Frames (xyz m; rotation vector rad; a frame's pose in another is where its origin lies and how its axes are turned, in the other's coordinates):
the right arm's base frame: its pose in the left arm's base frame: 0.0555 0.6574 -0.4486 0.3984 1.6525 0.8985
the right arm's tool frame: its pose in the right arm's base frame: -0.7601 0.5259 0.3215 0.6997 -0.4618 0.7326
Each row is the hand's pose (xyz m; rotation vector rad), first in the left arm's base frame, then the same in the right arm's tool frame.
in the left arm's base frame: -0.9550 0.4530 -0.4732 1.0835 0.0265 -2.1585
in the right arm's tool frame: -0.4035 -1.4890 -0.7049 1.1211 -2.3296 -0.6771
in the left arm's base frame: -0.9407 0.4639 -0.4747 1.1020 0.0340 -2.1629
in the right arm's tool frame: -0.3889 -1.4834 -0.6960 1.1383 -2.3167 -0.6675
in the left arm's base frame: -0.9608 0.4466 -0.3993 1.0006 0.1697 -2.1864
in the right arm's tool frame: -0.4225 -1.4273 -0.7420 1.1296 -2.2552 -0.8383
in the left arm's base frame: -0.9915 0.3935 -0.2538 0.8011 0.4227 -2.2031
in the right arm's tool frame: -0.5036 -1.3151 -0.8178 1.0950 -2.1147 -1.1496
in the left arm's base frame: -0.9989 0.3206 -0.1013 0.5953 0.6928 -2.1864
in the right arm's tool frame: -0.5979 -1.1851 -0.8712 1.0492 -1.9221 -1.4517
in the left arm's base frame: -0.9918 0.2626 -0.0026 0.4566 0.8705 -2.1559
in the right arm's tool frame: -0.6657 -1.0951 -0.8925 1.0106 -1.7741 -1.6381
